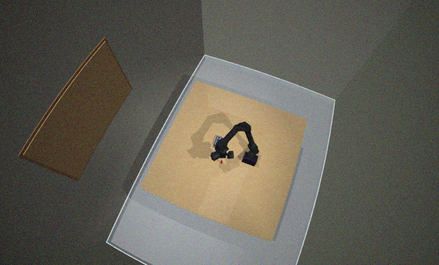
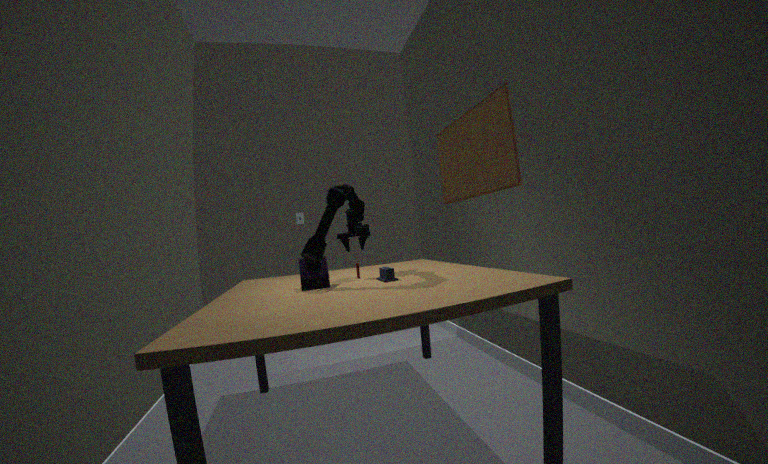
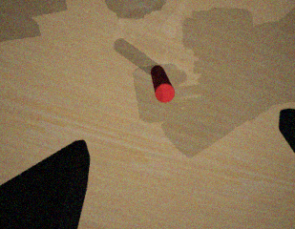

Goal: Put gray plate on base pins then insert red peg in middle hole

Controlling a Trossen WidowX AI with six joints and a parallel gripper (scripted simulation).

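My gripper tip is 11 cm above the red peg. Round my gripper tip: base (16 cm to the right, 14 cm below, 13 cm ahead); gray plate (16 cm to the right, 13 cm ahead, 10 cm below).
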